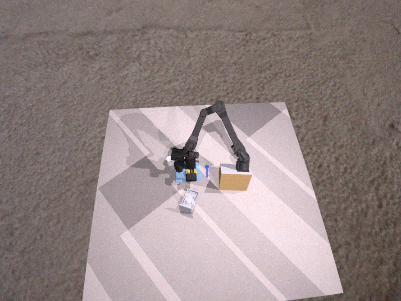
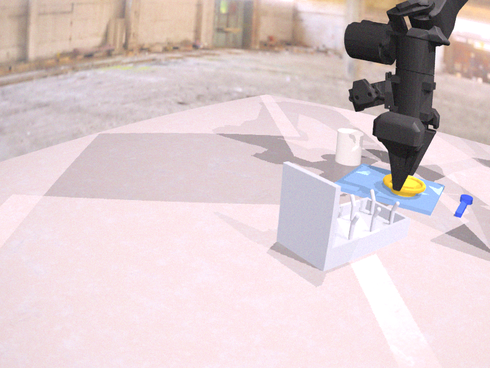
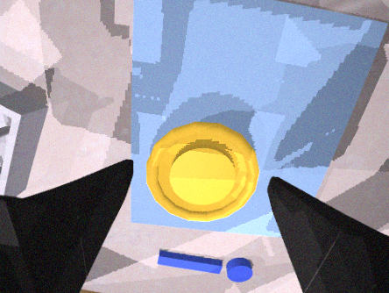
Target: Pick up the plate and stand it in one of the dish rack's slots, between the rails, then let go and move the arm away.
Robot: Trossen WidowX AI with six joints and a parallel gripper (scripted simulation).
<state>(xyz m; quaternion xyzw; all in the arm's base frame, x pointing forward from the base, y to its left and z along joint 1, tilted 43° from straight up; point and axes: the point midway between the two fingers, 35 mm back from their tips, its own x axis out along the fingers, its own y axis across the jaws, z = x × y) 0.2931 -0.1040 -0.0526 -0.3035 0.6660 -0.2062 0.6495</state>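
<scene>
The yellow plate lies right at my gripper tip. Round my gripper tip: white cup (130 mm ahead, 70 mm to the right, 10 mm above); then light blue mat (20 mm ahead, 20 mm to the right, 20 mm below); then small blue spoon (100 mm behind, 40 mm to the right, 20 mm below).
</scene>
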